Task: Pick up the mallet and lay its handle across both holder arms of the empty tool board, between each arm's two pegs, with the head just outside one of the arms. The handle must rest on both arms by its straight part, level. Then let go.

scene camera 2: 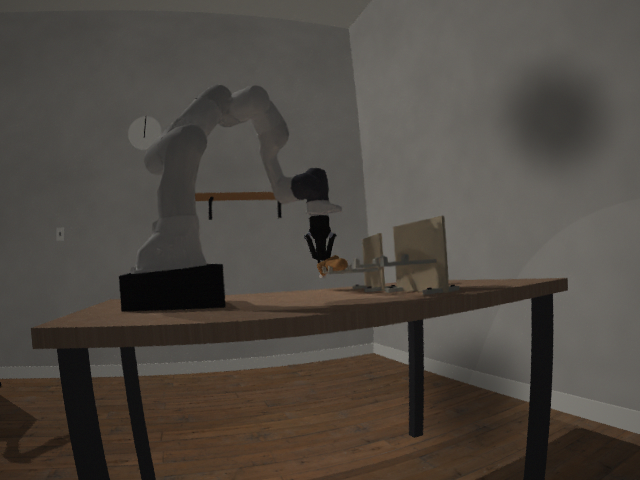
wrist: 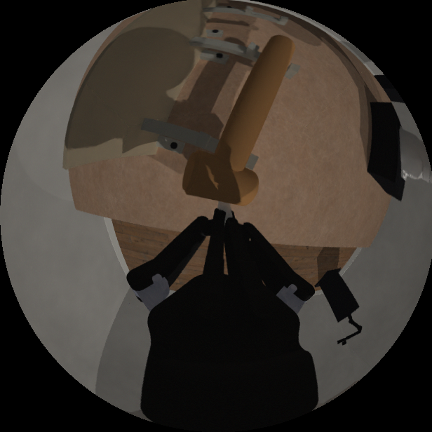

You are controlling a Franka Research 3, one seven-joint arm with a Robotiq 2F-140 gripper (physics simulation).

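Observation:
The orange-brown mallet lies across both holder arms of the near tool board. Its handle crosses the near arm and the far arm. At the far arm, the handle lies between the inner peg and end peg. At the near arm, the end peg shows beside it; the inner peg is hidden. The mallet head is just outside the near arm. My gripper is shut and empty, its tips close against the head's outer side. I cannot tell whether they touch.
A second, smaller pale board stands behind the near one, with a grey arm. Both stand on the wooden table. The black robot base is at the table's other side.

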